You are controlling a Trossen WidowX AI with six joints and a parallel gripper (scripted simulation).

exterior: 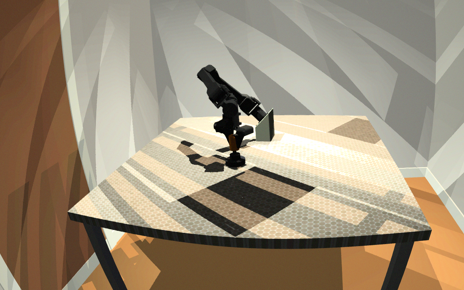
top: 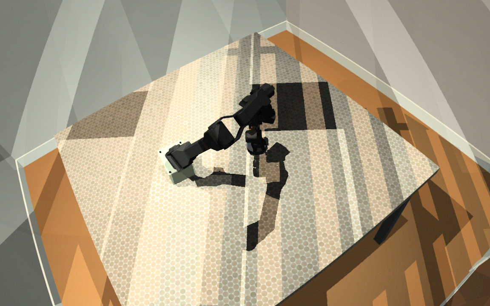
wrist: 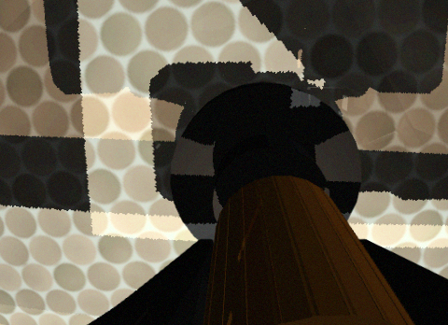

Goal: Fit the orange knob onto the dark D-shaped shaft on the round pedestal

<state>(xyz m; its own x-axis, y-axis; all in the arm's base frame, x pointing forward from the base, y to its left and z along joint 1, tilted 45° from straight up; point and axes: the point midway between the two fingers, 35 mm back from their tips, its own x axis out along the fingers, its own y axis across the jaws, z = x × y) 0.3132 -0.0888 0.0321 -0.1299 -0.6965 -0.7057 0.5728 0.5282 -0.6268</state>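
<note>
Right now my gripper tip is 2 cm below the orange knob. From my gripper tip the other things lie so: dark round pedestal: 4 cm below.
</note>
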